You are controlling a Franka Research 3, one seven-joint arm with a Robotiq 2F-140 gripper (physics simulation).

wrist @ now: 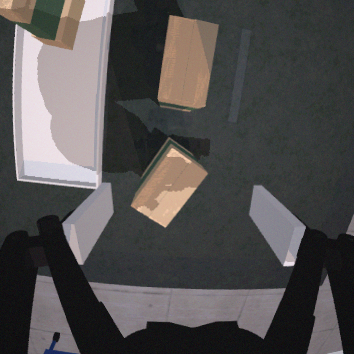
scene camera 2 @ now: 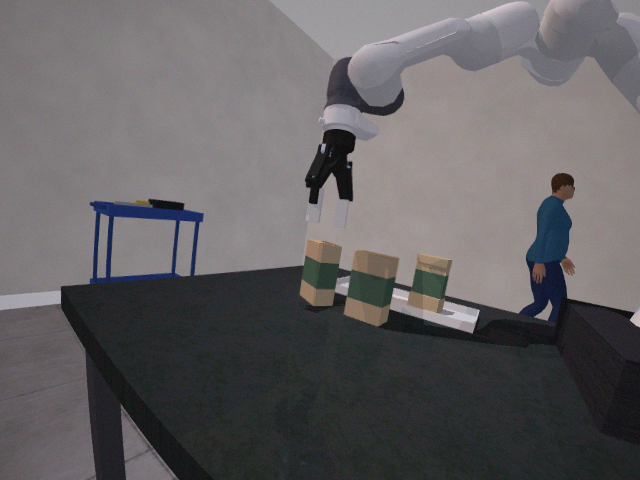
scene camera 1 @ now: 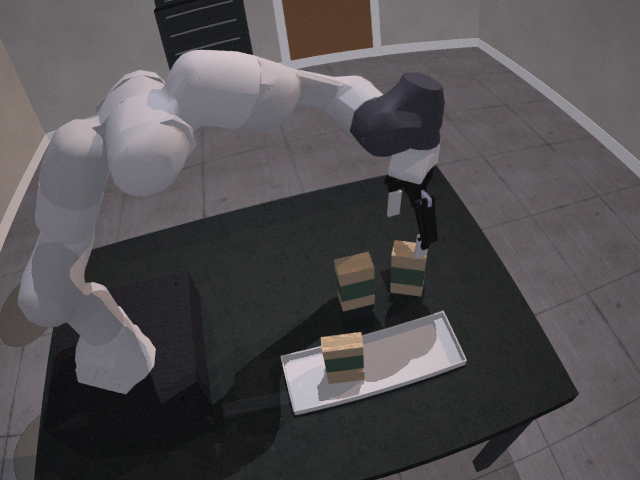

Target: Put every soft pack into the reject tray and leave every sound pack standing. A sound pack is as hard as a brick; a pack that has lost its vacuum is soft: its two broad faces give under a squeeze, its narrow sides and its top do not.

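Observation:
One pack (scene camera 1: 343, 361) (scene camera 2: 430, 284) (wrist: 47, 17), tan with a green band, stands upright in the white reject tray (scene camera 1: 403, 356) (scene camera 2: 459, 319) (wrist: 75, 125), near the end closer to the robot base. A second pack (scene camera 1: 355, 284) (scene camera 2: 371, 288) (wrist: 188, 62) stands on the table beside the tray. A third pack (scene camera 1: 407, 276) (scene camera 2: 320, 273) (wrist: 170, 185) stands apart from it, farther from the base. My gripper (scene camera 1: 407, 225) (scene camera 2: 327, 210) (wrist: 181, 199) is open and empty, above the third pack; in the wrist view that pack sits turned at an angle, nearer the left finger. Softness cannot be seen.
The dark block (scene camera 1: 170, 320) (scene camera 2: 594, 351) under the robot base stands on the dark table (scene camera 1: 248, 248) (scene camera 2: 232, 361). A blue cart (scene camera 2: 193, 215) and a person (scene camera 2: 553, 227) are beyond the table. A dark drawer cabinet (scene camera 1: 204, 25) stands by the wall.

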